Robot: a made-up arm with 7 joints. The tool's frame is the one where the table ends. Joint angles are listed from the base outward.
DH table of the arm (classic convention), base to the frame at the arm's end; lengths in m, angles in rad. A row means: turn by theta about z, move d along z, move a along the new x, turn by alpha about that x. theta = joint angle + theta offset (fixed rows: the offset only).
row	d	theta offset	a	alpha
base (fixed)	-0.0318	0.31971	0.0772	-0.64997
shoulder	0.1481	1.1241	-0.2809	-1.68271
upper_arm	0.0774	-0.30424	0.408	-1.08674
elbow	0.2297	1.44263	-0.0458	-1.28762
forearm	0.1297	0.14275	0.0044	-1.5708
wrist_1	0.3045	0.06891	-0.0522	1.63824
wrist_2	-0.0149	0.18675	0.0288	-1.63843
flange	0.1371	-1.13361	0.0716	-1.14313
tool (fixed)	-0.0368	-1.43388	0	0
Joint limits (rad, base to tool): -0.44..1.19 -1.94..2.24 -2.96..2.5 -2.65..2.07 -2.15..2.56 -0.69..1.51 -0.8..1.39
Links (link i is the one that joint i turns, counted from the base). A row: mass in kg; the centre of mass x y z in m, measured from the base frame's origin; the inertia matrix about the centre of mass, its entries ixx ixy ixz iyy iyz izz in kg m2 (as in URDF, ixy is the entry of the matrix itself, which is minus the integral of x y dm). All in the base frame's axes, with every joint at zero. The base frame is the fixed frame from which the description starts. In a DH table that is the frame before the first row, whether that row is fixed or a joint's. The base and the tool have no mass.
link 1: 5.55; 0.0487 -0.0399 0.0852; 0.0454 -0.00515 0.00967 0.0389 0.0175 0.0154
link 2: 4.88; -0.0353 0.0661 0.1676; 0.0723 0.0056 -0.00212 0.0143 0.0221 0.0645
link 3: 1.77; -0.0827 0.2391 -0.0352; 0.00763 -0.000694 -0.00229 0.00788 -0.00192 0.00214
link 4: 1.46; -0.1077 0.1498 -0.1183; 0.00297 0.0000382 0 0.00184 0 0.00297
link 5: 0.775; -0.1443 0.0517 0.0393; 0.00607 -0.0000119 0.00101 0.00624 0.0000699 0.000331
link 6: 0.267; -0.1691 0.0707 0.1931; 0.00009 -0.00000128 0 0.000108 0.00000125 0.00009
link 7: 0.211; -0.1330 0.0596 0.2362; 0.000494 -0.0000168 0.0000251 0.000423 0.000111 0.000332
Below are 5 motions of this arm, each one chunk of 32 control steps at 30 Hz.
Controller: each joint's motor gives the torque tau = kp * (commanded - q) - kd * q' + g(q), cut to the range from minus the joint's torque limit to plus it. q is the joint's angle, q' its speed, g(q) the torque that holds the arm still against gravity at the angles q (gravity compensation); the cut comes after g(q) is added. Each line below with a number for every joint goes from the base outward.
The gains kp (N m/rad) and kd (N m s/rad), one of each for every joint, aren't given. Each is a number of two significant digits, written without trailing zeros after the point. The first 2 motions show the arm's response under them.
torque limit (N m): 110 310 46 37 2.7 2.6 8.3
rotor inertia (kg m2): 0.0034 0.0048 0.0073 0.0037 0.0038 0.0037 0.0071
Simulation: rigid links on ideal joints. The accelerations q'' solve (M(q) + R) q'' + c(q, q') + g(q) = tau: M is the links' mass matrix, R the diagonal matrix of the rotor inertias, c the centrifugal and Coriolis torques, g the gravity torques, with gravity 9.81 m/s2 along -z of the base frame. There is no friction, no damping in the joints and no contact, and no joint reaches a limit. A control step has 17 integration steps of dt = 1/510 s. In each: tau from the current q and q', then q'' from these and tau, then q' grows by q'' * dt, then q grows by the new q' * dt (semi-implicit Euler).
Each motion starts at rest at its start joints. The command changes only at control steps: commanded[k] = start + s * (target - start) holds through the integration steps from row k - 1 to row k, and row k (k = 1, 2, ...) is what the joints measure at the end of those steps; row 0 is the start. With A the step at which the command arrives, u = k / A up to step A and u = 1 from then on. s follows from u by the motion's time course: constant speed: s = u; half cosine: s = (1 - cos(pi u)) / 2; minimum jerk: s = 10 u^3 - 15 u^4 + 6 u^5; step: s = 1 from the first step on.
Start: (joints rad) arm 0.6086 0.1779 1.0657 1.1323 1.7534 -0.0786 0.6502
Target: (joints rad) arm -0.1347 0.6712 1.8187 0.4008 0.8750 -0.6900 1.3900
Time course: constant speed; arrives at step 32
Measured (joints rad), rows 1 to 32:
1: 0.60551 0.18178 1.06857 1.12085 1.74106 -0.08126 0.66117
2: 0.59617 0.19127 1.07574 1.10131 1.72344 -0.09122 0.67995
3: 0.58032 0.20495 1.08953 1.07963 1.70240 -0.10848 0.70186
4: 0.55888 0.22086 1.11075 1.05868 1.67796 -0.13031 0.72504
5: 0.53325 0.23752 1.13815 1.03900 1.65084 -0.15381 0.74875
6: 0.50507 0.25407 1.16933 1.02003 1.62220 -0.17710 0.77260
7: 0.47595 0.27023 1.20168 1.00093 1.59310 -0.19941 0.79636
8: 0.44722 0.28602 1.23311 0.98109 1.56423 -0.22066 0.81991
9: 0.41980 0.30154 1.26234 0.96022 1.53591 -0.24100 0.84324
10: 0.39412 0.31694 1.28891 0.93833 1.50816 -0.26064 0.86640
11: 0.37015 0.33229 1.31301 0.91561 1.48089 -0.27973 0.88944
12: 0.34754 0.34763 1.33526 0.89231 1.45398 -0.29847 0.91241
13: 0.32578 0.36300 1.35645 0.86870 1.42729 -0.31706 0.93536
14: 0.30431 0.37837 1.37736 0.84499 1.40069 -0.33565 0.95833
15: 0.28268 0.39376 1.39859 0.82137 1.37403 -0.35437 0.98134
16: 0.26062 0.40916 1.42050 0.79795 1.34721 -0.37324 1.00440
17: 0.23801 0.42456 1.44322 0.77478 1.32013 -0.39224 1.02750
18: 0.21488 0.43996 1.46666 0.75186 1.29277 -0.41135 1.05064
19: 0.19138 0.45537 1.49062 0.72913 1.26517 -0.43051 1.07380
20: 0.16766 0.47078 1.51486 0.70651 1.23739 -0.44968 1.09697
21: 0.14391 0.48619 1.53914 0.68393 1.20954 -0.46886 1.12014
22: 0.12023 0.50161 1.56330 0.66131 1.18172 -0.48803 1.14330
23: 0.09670 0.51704 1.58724 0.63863 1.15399 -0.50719 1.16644
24: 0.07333 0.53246 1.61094 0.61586 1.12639 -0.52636 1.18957
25: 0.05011 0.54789 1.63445 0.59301 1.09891 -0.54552 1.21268
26: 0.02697 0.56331 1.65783 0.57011 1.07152 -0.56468 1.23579
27: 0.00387 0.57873 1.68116 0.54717 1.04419 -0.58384 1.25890
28: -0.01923 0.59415 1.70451 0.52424 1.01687 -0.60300 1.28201
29: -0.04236 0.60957 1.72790 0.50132 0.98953 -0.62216 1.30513
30: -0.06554 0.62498 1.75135 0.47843 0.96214 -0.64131 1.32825
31: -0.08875 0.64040 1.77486 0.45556 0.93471 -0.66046 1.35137
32: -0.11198 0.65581 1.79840 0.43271 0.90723 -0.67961 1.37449
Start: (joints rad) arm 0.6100 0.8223 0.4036 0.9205 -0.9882 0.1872 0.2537
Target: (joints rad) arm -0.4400 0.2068 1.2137 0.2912 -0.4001 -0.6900 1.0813
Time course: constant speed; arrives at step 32
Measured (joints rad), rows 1 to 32:
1: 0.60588 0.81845 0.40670 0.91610 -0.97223 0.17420 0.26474
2: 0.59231 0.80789 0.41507 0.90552 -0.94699 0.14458 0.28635
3: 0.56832 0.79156 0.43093 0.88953 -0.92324 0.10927 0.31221
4: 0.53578 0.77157 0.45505 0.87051 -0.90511 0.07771 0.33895
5: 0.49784 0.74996 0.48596 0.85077 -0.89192 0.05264 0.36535
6: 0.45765 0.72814 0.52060 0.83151 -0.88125 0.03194 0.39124
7: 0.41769 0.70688 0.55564 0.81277 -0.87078 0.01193 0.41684
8: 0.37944 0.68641 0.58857 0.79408 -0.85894 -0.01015 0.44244
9: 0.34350 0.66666 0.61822 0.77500 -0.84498 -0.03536 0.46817
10: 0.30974 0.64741 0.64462 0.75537 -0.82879 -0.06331 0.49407
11: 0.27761 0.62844 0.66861 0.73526 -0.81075 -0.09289 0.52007
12: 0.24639 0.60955 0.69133 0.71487 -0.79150 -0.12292 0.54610
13: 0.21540 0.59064 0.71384 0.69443 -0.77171 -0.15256 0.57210
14: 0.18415 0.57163 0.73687 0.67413 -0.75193 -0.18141 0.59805
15: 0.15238 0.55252 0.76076 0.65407 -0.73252 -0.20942 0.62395
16: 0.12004 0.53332 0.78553 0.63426 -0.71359 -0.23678 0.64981
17: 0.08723 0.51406 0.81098 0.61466 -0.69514 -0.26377 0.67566
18: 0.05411 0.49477 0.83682 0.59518 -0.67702 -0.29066 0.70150
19: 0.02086 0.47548 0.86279 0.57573 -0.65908 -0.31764 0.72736
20: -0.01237 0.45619 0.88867 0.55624 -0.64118 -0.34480 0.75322
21: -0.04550 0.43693 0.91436 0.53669 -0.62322 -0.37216 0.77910
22: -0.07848 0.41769 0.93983 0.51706 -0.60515 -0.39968 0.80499
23: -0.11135 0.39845 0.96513 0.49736 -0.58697 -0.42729 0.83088
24: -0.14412 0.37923 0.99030 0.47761 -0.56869 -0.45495 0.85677
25: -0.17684 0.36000 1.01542 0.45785 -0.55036 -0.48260 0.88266
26: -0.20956 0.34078 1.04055 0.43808 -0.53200 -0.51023 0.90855
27: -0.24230 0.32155 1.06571 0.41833 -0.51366 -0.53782 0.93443
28: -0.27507 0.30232 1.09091 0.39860 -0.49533 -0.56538 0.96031
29: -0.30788 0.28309 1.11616 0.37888 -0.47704 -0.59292 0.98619
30: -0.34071 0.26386 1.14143 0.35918 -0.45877 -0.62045 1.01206
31: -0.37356 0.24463 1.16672 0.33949 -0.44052 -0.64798 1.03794
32: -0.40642 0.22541 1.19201 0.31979 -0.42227 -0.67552 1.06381
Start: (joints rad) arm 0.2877 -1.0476 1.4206 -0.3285 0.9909 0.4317 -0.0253
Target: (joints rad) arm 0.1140 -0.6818 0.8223 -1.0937 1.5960 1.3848 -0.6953
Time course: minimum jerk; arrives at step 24
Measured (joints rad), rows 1 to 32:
1: 0.28771 -1.04754 1.42053 -0.32861 0.99087 0.43202 -0.02551
2: 0.28778 -1.04705 1.41989 -0.32947 0.99080 0.43442 -0.02704
3: 0.28786 -1.04541 1.41756 -0.33237 0.99132 0.44176 -0.03163
4: 0.28765 -1.04177 1.41202 -0.33901 0.99388 0.45659 -0.04089
5: 0.28663 -1.03534 1.40179 -0.35105 1.00033 0.48038 -0.05596
6: 0.28415 -1.02554 1.38577 -0.36980 1.01235 0.51364 -0.07748
7: 0.27958 -1.01204 1.36344 -0.39605 1.03107 0.55625 -0.10559
8: 0.27247 -0.99478 1.33484 -0.42996 1.05692 0.60767 -0.14005
9: 0.26265 -0.97396 1.30051 -0.47118 1.08968 0.66698 -0.18025
10: 0.25025 -0.94999 1.26133 -0.51891 1.12865 0.73289 -0.22528
11: 0.23573 -0.92346 1.21834 -0.57205 1.17281 0.80369 -0.27399
12: 0.21974 -0.89513 1.17267 -0.62922 1.22096 0.87743 -0.32507
13: 0.20311 -0.86584 1.12547 -0.68891 1.27182 0.95193 -0.37709
14: 0.18662 -0.83650 1.07787 -0.74943 1.32401 1.02502 -0.42856
15: 0.17098 -0.80799 1.03108 -0.80905 1.37604 1.09464 -0.47808
16: 0.15672 -0.78114 0.98634 -0.86605 1.42634 1.15894 -0.52430
17: 0.14416 -0.75666 0.94496 -0.91879 1.47327 1.21644 -0.56609
18: 0.13347 -0.73516 0.90818 -0.96584 1.51529 1.26599 -0.60248
19: 0.12470 -0.71708 0.87706 -1.00608 1.55106 1.30682 -0.63281
20: 0.11785 -0.70267 0.85231 -1.03878 1.57963 1.33855 -0.65668
21: 0.11289 -0.69201 0.83420 -1.06366 1.60052 1.36122 -0.67409
22: 0.10977 -0.68494 0.82252 -1.08092 1.61374 1.37545 -0.68544
23: 0.10834 -0.68105 0.81652 -1.09132 1.61986 1.38255 -0.69165
24: 0.10837 -0.67963 0.81497 -1.09618 1.61991 1.38471 -0.69420
25: 0.10949 -0.67975 0.81620 -1.09733 1.61546 1.38472 -0.69496
26: 0.11116 -0.68050 0.81856 -1.09654 1.60884 1.38458 -0.69517
27: 0.11284 -0.68129 0.82082 -1.09512 1.60231 1.38478 -0.69529
28: 0.11412 -0.68186 0.82238 -1.09385 1.59735 1.38505 -0.69536
29: 0.11485 -0.68215 0.82315 -1.09307 1.59446 1.38514 -0.69539
30: 0.11507 -0.68221 0.82329 -1.09280 1.59342 1.38506 -0.69538
31: 0.11492 -0.68214 0.82307 -1.09288 1.59361 1.38491 -0.69535
32: 0.11460 -0.68200 0.82274 -1.09314 1.59439 1.38480 -0.69532

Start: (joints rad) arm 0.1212 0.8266 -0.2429 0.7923 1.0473 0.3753 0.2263
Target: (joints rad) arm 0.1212 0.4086 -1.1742 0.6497 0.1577 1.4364 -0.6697
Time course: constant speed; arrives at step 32
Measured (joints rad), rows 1 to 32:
1: 0.12087 0.82274 -0.25049 0.79266 1.03236 0.38484 0.21445
2: 0.12019 0.81366 -0.26844 0.79193 1.00765 0.41248 0.19122
3: 0.11949 0.80134 -0.29394 0.78913 0.98175 0.45096 0.16340
4: 0.11918 0.78781 -0.32369 0.78458 0.95727 0.49056 0.13457
5: 0.11942 0.77418 -0.35525 0.77908 0.93374 0.52700 0.10588
6: 0.12009 0.76084 -0.38710 0.77333 0.91010 0.56069 0.07749
7: 0.12091 0.74777 -0.41849 0.76774 0.88563 0.59333 0.04932
8: 0.12160 0.73482 -0.44914 0.76250 0.86009 0.62600 0.02125
9: 0.12203 0.72187 -0.47902 0.75763 0.83351 0.65896 -0.00676
10: 0.12218 0.70887 -0.50826 0.75305 0.80611 0.69205 -0.03475
11: 0.12209 0.69582 -0.53707 0.74868 0.77812 0.72515 -0.06272
12: 0.12188 0.68273 -0.56568 0.74443 0.74980 0.75823 -0.09068
13: 0.12165 0.66963 -0.59426 0.74020 0.72138 0.79131 -0.11864
14: 0.12145 0.65654 -0.62296 0.73596 0.69304 0.82442 -0.14662
15: 0.12133 0.64346 -0.65181 0.73167 0.66487 0.85757 -0.17461
16: 0.12129 0.63040 -0.68083 0.72731 0.63692 0.89073 -0.20261
17: 0.12130 0.61735 -0.70997 0.72289 0.60916 0.92388 -0.23061
18: 0.12134 0.60430 -0.73919 0.71843 0.58153 0.95702 -0.25861
19: 0.12139 0.59125 -0.76844 0.71395 0.55398 0.99015 -0.28661
20: 0.12143 0.57820 -0.79766 0.70946 0.52642 1.02327 -0.31461
21: 0.12145 0.56515 -0.82685 0.70499 0.49882 1.05639 -0.34261
22: 0.12146 0.55210 -0.85600 0.70053 0.47117 1.08952 -0.37061
23: 0.12145 0.53904 -0.88512 0.69608 0.44346 1.12265 -0.39861
24: 0.12143 0.52598 -0.91421 0.69165 0.41571 1.15579 -0.42660
25: 0.12141 0.51292 -0.94329 0.68722 0.38794 1.18893 -0.45460
26: 0.12138 0.49986 -0.97237 0.68279 0.36016 1.22208 -0.48260
27: 0.12136 0.48680 -1.00146 0.67836 0.33240 1.25522 -0.51059
28: 0.12134 0.47374 -1.03056 0.67393 0.30465 1.28836 -0.53859
29: 0.12133 0.46068 -1.05966 0.66949 0.27692 1.32149 -0.56659
30: 0.12131 0.44762 -1.08877 0.66504 0.24920 1.35463 -0.59458
31: 0.12130 0.43456 -1.11789 0.66060 0.22148 1.38777 -0.62258
32: 0.12129 0.42150 -1.14700 0.65615 0.19377 1.42090 -0.65058

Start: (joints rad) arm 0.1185 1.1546 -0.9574 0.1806 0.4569 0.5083 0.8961
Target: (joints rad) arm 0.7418 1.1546 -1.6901 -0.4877 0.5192 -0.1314 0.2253
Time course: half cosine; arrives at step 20
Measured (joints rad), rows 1 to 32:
1: 0.11914 1.15452 -0.95802 0.17997 0.45555 0.50742 0.89425
2: 0.12225 1.15422 -0.96121 0.17697 0.45125 0.50312 0.88715
3: 0.13011 1.15374 -0.96977 0.16941 0.44483 0.49253 0.87278
4: 0.14457 1.15326 -0.98628 0.15545 0.43886 0.47412 0.85069
5: 0.16668 1.15299 -1.01236 0.13398 0.43598 0.44781 0.82115
6: 0.19663 1.15310 -1.04837 0.10468 0.43778 0.41441 0.78484
7: 0.23381 1.15362 -1.09341 0.06791 0.44446 0.37497 0.74272
8: 0.27704 1.15445 -1.14573 0.02458 0.45499 0.33050 0.69599
9: 0.32474 1.15544 -1.20311 -0.02403 0.46771 0.28207 0.64597
10: 0.37524 1.15636 -1.26332 -0.07636 0.48091 0.23086 0.59404
11: 0.42687 1.15707 -1.32438 -0.13074 0.49324 0.17828 0.54153
12: 0.47812 1.15747 -1.38459 -0.18551 0.50394 0.12583 0.48973
13: 0.52765 1.15755 -1.44254 -0.23910 0.51274 0.07500 0.43986
14: 0.57428 1.15736 -1.49702 -0.29013 0.51971 0.02716 0.39307
15: 0.61699 1.15698 -1.54694 -0.33740 0.52511 -0.01652 0.35045
16: 0.65487 1.15651 -1.59128 -0.37983 0.52922 -0.05499 0.31302
17: 0.68713 1.15602 -1.62910 -0.41651 0.53229 -0.08733 0.28165
18: 0.71308 1.15558 -1.65952 -0.44662 0.53450 -0.11274 0.25710
19: 0.73215 1.15523 -1.68181 -0.46948 0.53597 -0.13052 0.23997
20: 0.74392 1.15498 -1.69541 -0.48457 0.53676 -0.14015 0.23066
21: 0.74887 1.15482 -1.70085 -0.49224 0.53612 -0.14235 0.22733
22: 0.74897 1.15472 -1.70045 -0.49425 0.53330 -0.13978 0.22640
23: 0.74674 1.15465 -1.69719 -0.49304 0.52895 -0.13565 0.22591
24: 0.74411 1.15461 -1.69346 -0.49068 0.52443 -0.13215 0.22549
25: 0.74212 1.15458 -1.69061 -0.48853 0.52084 -0.13017 0.22519
26: 0.74106 1.15457 -1.68906 -0.48716 0.51866 -0.12959 0.22507
27: 0.74078 1.15457 -1.68861 -0.48662 0.51778 -0.12988 0.22507
28: 0.74096 1.15458 -1.68885 -0.48667 0.51780 -0.13050 0.22514
29: 0.74131 1.15459 -1.68935 -0.48701 0.51825 -0.13108 0.22523
30: 0.74163 1.15460 -1.68983 -0.48738 0.51877 -0.13146 0.22529
31: 0.74184 1.15460 -1.69015 -0.48766 0.51916 -0.13163 0.22532
32: 0.74193 1.15460 -1.69029 -0.48781 0.51937 -0.13164 0.22533

